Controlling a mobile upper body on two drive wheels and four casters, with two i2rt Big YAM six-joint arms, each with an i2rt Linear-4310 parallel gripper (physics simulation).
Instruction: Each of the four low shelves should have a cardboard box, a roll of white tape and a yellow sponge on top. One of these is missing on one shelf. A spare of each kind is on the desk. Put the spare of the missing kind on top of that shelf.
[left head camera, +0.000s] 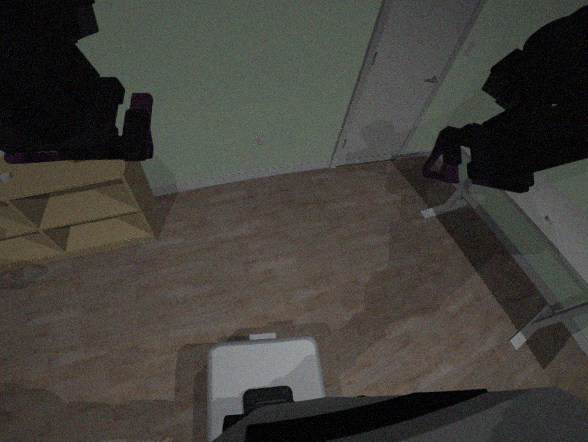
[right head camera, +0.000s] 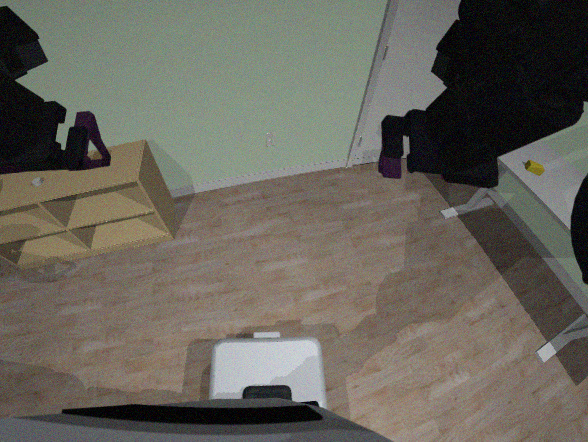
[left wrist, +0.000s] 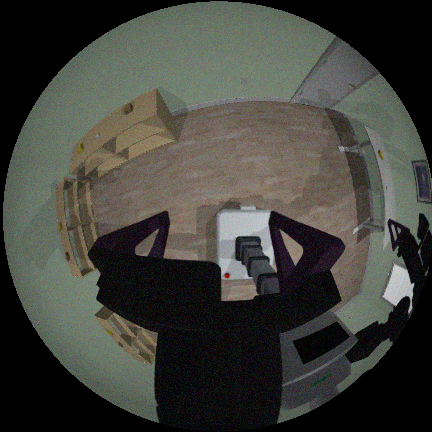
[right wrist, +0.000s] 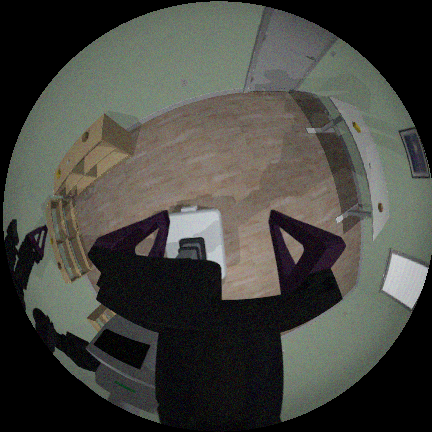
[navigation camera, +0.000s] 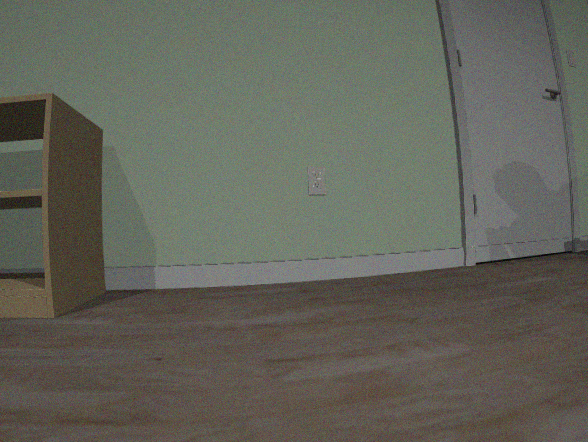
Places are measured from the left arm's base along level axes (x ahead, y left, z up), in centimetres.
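Pixels of known places: left gripper, fingertip midpoint: (left head camera: 113, 153) (right head camera: 79, 162) (left wrist: 218, 216) (right wrist: 43, 227); right gripper, fingertip midpoint: (left head camera: 448, 175) (right head camera: 412, 170) (left wrist: 391, 221) (right wrist: 218, 215).
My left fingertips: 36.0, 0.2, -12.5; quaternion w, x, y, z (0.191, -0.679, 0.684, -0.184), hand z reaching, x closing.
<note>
For each thing: its middle in the pictures, then the offset to it from my left fingertips, as dx, dy, dz. Level surfaces: height alone.
- cardboard box, body centre: (left wrist: 127, 108) (right wrist: 84, 136) +83.7, +75.3, -64.9
- white tape roll, body centre: (left head camera: 5, 177) (right head camera: 37, 182) (left wrist: 97, 135) +67.9, +111.3, -66.2
- yellow sponge, body centre: (left wrist: 80, 148) (right wrist: 58, 173) +63.5, +141.5, -65.2
- second shelf, surface height: dz -67.4
- desk, surface height: dz -56.4
My left gripper (left wrist: 218, 216) and right gripper (right wrist: 219, 212) are open and empty, high above the floor. The nearest low shelf (left head camera: 140, 200) (right head camera: 157, 200) (navigation camera: 75, 210) carries a cardboard box (left wrist: 128, 108) (right wrist: 85, 136), a white tape roll (right head camera: 37, 181) (left wrist: 97, 135) and a yellow sponge (left wrist: 80, 148) (right wrist: 58, 173). A second shelf (left wrist: 62, 200) shows a sponge (left wrist: 60, 226) and a box (left wrist: 67, 256); I cannot make out tape. A third shelf (left wrist: 103, 319) is partly hidden. The desk (right wrist: 365, 147) holds a sponge (right wrist: 356, 127) (right head camera: 535, 167), a tape roll (right wrist: 370, 165) and a box (right wrist: 380, 207).
A white base (left head camera: 265, 365) (right head camera: 270, 360) stands low in the middle. The desk's feet (left head camera: 518, 340) (right head camera: 546, 351) reach out over the floor at the right. A door (navigation camera: 515, 130) is in the wall behind. A fourth shelf cannot be made out.
</note>
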